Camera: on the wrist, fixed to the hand. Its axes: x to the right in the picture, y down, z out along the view.
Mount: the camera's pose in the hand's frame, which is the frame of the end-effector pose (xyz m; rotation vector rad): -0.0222 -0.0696 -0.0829 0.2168 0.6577 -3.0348
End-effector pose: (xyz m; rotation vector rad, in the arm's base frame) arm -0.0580 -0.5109 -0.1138 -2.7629 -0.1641 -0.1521
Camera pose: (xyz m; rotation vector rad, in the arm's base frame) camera -0.0962 -0.4789 -0.0152 0.2059 -2.8380 -1.1799
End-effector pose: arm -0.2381 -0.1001 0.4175 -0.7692 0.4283 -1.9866
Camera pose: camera -0.3302 -0.0465 0.3882 -0.0619 0.5602 1.1679
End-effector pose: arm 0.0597 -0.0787 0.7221 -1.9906 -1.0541 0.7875
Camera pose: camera 0.0851 -0.0972 0.8280 0.8673 -1.6418 -1.2150
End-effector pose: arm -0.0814 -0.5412 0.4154 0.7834 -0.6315 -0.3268
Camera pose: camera -0.0488 -0.5313 0.3103 -1.1577 -1.5693 2.1966
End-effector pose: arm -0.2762 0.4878 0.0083 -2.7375 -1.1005 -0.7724
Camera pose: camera -0.3713 0.5032 0.0625 -1.1630 2.6114 0.6260
